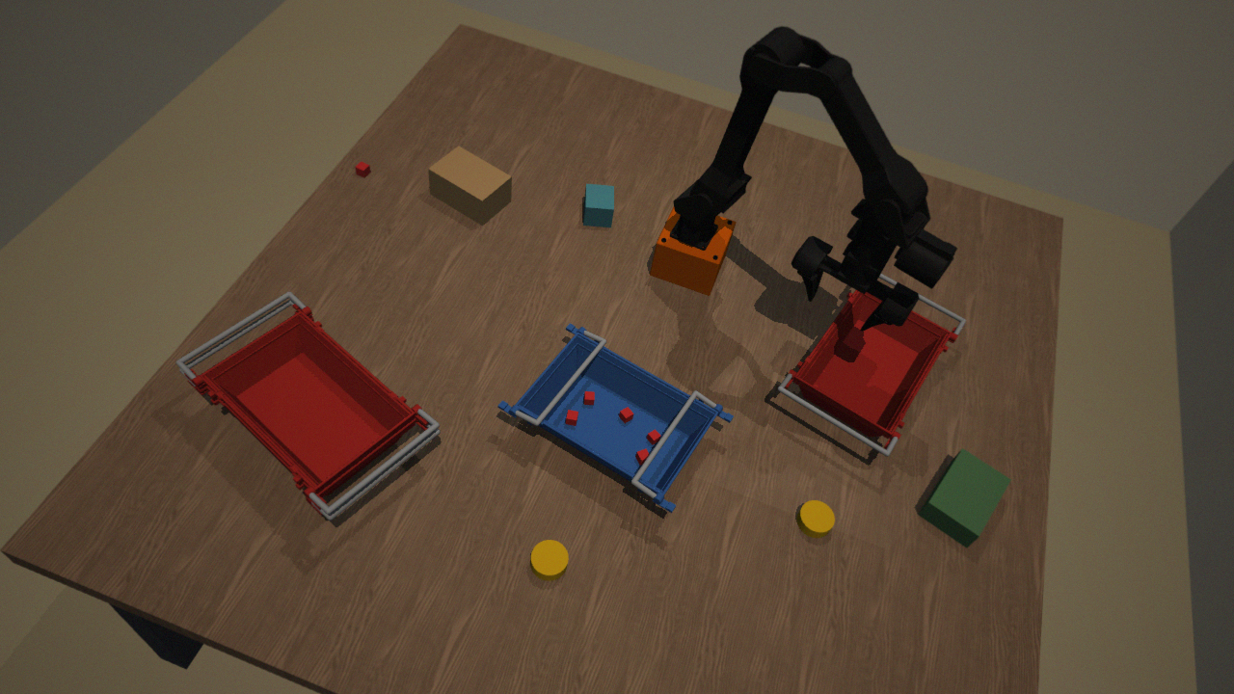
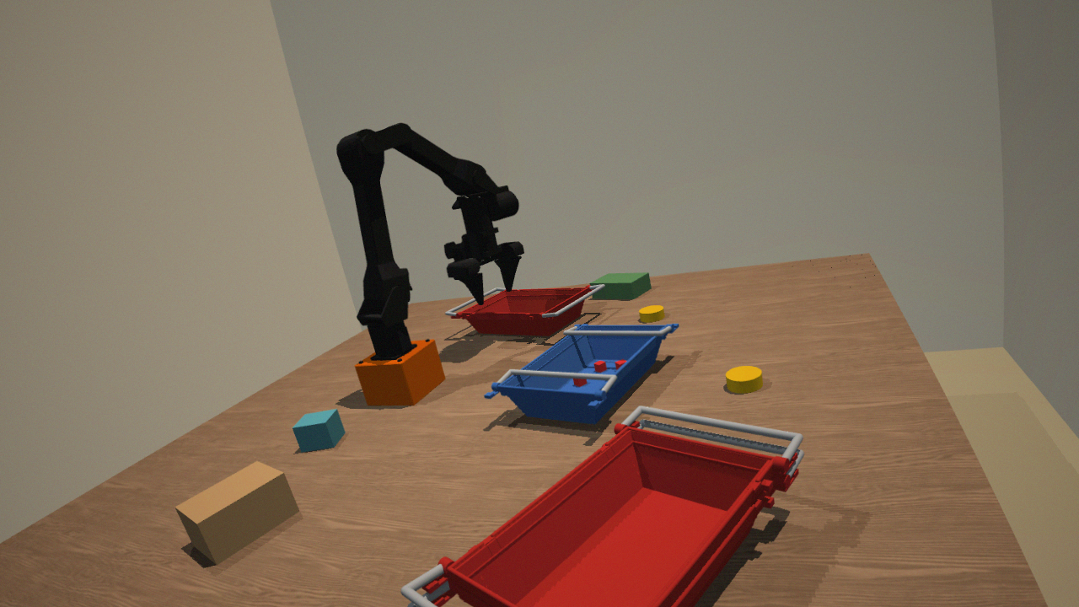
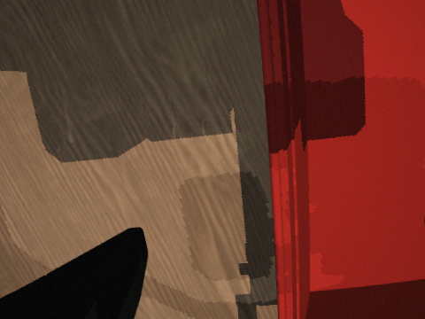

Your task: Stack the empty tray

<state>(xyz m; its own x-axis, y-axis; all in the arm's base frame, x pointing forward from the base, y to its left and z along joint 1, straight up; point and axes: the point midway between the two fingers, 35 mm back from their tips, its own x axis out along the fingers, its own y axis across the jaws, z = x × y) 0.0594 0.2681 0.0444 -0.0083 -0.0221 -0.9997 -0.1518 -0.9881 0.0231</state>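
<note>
The red tray is 80 mm to the left of my gripper tip, 50 mm below it and 10 mm ahead of it. Also, from my gripper tip: teal cube (450 mm to the right, 90 mm behind, 70 mm below); then green box (270 mm to the left, 170 mm ahead, 70 mm below); then tan box (670 mm to the right, 60 mm below).
</note>
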